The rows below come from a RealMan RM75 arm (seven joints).
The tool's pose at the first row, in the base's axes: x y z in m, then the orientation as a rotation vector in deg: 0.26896, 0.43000, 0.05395, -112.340, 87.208, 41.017
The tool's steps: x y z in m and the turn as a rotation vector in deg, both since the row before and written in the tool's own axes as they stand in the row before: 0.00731, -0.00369, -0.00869, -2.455, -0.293, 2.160; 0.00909, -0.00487, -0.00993, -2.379, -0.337, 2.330; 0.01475, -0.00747, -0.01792, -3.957, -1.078, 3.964; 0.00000, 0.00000, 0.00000, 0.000, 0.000, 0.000; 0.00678, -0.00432, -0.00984, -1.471, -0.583, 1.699; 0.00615, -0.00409, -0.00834, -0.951, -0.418, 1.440; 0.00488, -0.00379, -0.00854, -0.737, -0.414, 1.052
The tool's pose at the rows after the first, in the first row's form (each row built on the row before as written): 0.27480, 0.41968, 0.05533, -112.559, 89.178, 44.391; 0.28237, 0.40756, 0.05612, -112.511, 91.296, 47.839; 0.29460, 0.38656, 0.05809, -111.812, 94.562, 54.129; 0.29460, 0.38656, 0.05809, -111.812, 94.562, 54.129; 0.30152, 0.37599, 0.05945, -111.193, 95.904, 56.725; 0.30783, 0.36682, 0.06000, -110.507, 97.125, 58.568; 0.31385, 0.35829, 0.06147, -109.924, 97.943, 60.048
